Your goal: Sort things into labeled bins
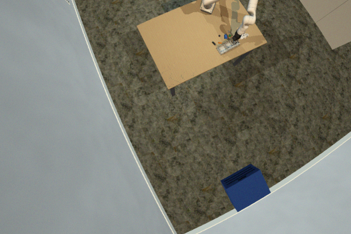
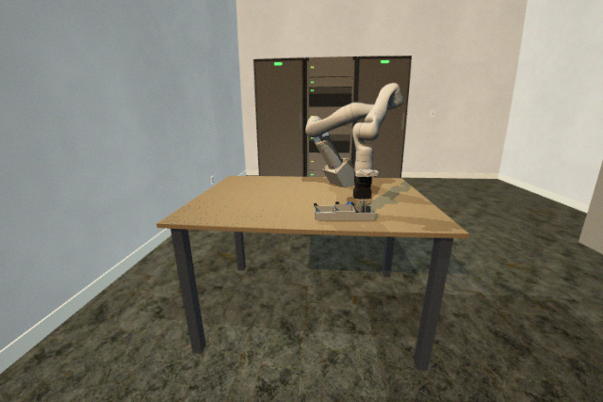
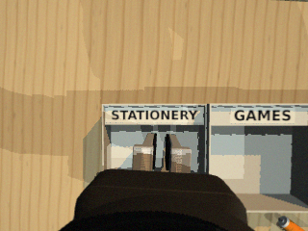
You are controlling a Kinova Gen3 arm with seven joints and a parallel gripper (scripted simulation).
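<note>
Right now the black part is 17 cm behind my hand, 7 cm to the right of it and 3 cm below it. Also, from my hand: blue 9V battery (11 cm behind, 3 cm to the right, 3 cm below); then orange battery (10 cm behind, 12 cm to the right, 3 cm below); then green die (10 cm behind, 2 cm to the left, 3 cm below).
</note>
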